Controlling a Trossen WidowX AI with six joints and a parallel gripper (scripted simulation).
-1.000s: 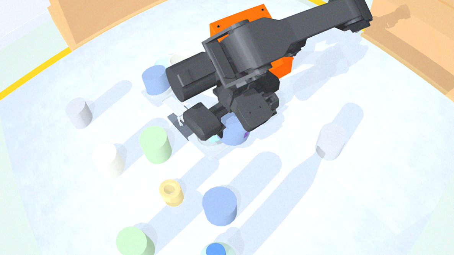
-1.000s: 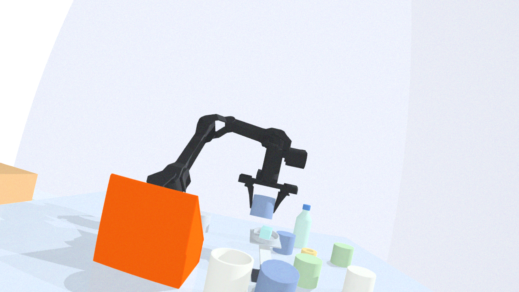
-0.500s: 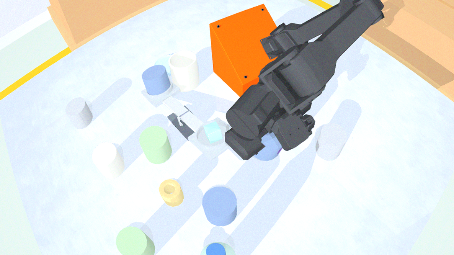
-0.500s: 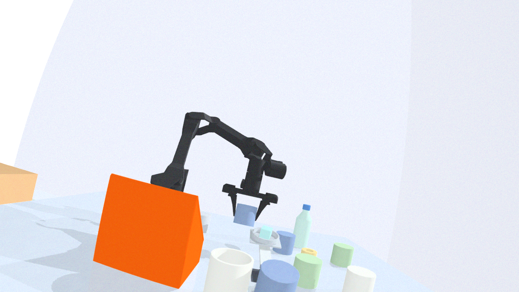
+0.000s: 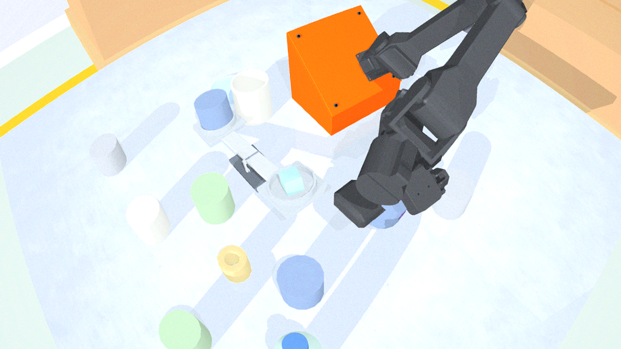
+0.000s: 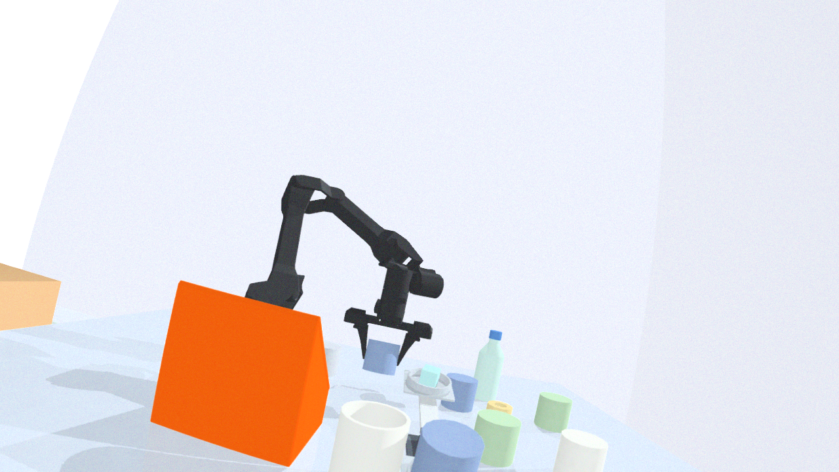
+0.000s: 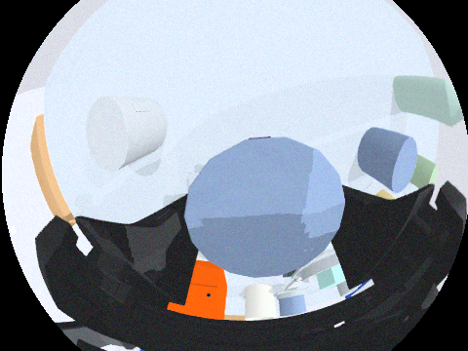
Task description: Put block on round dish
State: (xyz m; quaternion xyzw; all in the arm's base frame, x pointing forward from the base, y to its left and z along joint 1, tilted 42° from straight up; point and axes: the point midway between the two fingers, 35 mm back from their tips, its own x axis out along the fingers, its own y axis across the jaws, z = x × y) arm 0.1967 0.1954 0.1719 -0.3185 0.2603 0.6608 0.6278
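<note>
Now: gripper tip 100 mm short of the pale teal block, 120 mm to the left of it and 20 mm below it. Round my gripper tip: yellow ring (250 mm ahead, 70 mm to the right, 40 mm below); then balance (120 mm ahead, 240 mm to the right, 30 mm below); then bottle (260 mm ahead, 130 mm to the left, 50 mm above).
</note>
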